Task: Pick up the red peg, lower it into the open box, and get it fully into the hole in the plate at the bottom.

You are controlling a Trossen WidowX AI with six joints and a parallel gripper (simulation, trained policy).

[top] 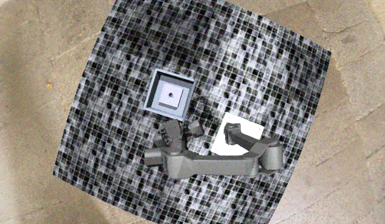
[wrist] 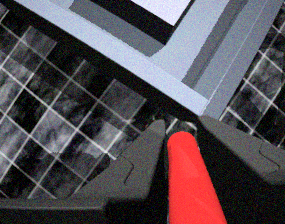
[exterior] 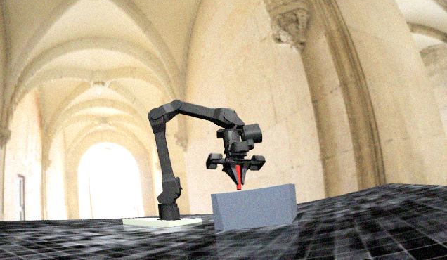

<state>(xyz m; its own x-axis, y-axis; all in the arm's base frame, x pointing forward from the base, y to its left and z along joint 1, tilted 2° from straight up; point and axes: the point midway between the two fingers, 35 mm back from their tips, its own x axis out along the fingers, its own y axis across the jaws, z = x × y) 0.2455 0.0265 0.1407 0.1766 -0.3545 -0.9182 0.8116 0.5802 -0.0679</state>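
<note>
Now: gripper tip 70 mm short of the plate, 110 mm to the left of it and 80 mm above it. The rest, counted from my gripper tip: grey-blue box: 70 mm ahead, 110 mm to the right, 100 mm below; red peg: 10 mm behind, 20 mm to the left, 20 mm above.
</note>
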